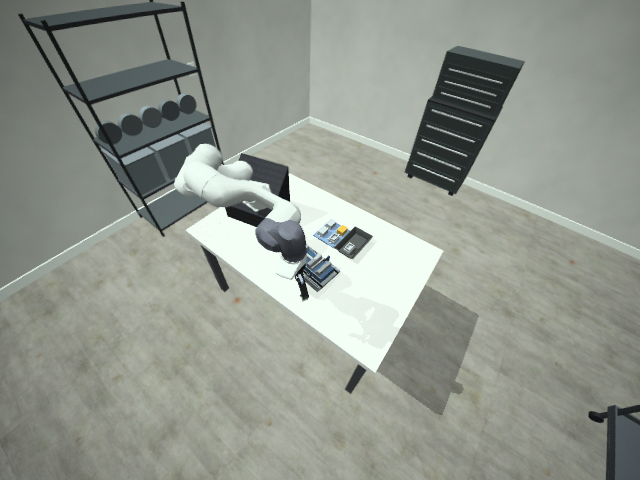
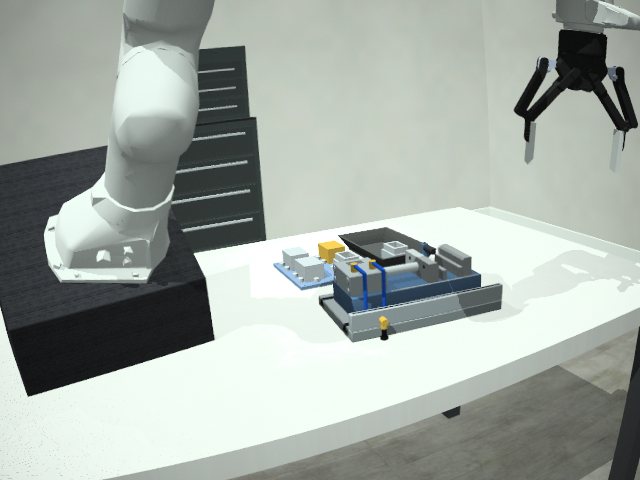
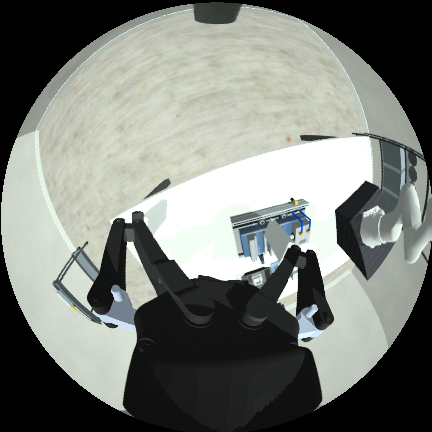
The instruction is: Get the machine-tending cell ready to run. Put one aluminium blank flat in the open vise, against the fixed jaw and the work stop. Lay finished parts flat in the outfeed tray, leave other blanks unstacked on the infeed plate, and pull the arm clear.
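My gripper is open and empty, high above the table beyond the vise. The vise has a gap between its jaws; I make out no blank there. Two pale square blanks sit apart on the blue infeed plate. An orange block and a part with a square pocket are there too. Another pocketed part lies in the dark outfeed tray.
The grey rail runs along the vise's near side, with a small yellow-topped fitting beside it. Blue hoses rise to the vise's actuator end. The arm's base stands on a black block. The tray is close behind the vise.
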